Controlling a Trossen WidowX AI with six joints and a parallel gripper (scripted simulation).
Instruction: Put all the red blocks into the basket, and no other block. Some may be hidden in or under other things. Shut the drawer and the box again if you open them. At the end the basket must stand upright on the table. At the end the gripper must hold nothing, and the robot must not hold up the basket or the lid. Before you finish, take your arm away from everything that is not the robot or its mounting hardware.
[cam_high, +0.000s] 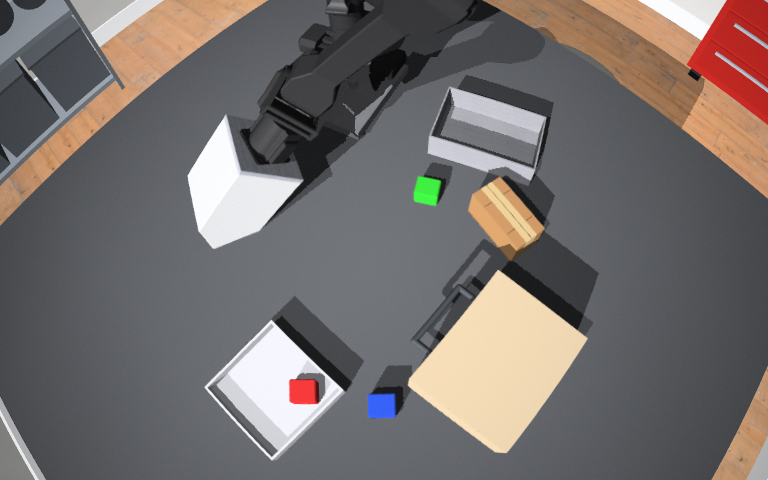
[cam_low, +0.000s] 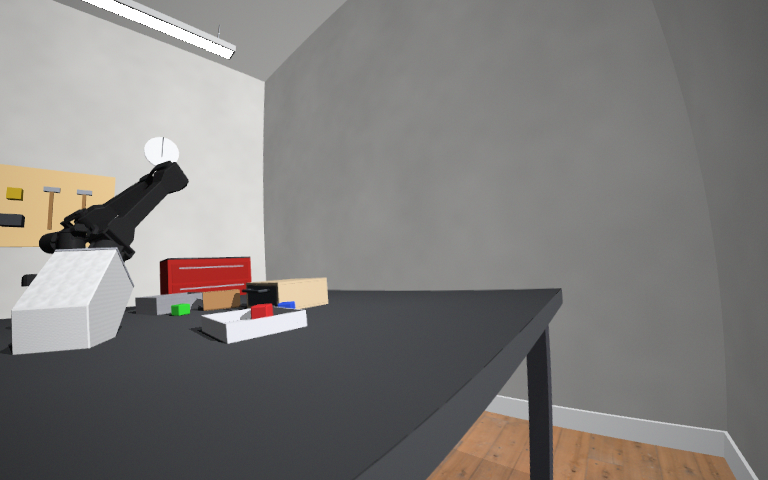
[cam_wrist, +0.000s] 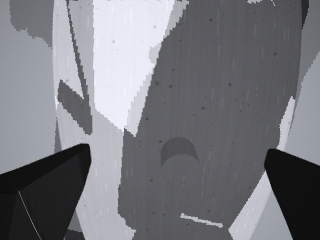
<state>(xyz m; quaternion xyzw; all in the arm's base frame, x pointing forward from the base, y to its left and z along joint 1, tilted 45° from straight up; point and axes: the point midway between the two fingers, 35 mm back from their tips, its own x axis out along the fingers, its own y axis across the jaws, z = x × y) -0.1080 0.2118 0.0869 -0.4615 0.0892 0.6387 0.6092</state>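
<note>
The brown cardboard box lies 37 cm ahead of my hand, 5 cm to the left of it and 3 cm below it. Also, from my hand: knobbed lid (5 cm below); then white basket (41 cm ahead, 38 cm to the right, 5 cm below); then tan drawer unit (55 cm ahead, 9 cm to the right, 3 cm below).
</note>
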